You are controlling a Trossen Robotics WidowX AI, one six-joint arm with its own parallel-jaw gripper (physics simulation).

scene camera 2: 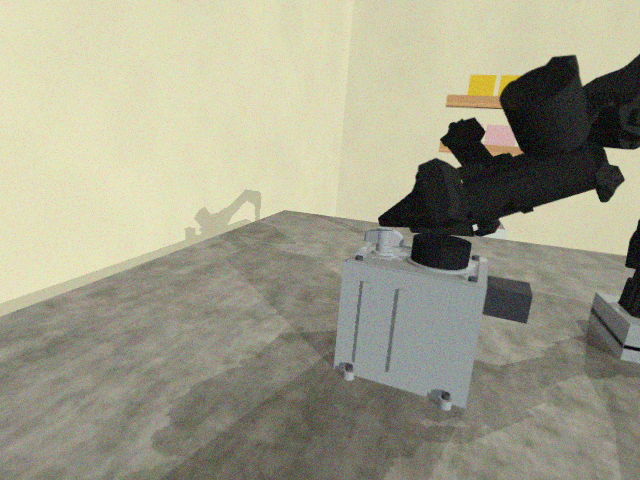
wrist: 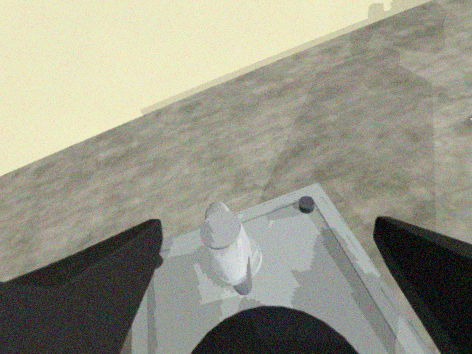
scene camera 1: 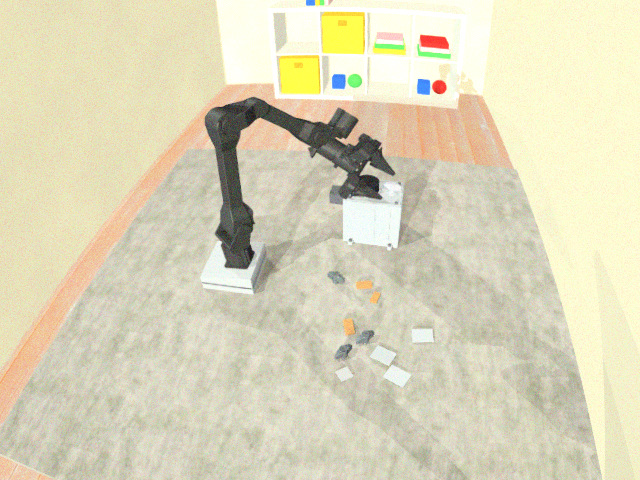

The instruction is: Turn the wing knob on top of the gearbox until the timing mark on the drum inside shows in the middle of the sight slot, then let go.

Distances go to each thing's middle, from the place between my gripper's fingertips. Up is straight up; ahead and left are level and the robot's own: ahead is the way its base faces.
Now: the grey wing knob (scene camera 2: 384,237) 1 cm ahead of my hand, 2 cm to the left of it and 4 cm below it. Round my hand: gearbox (scene camera 2: 411,320) (6 cm behind, 2 cm to the left, 8 cm below).
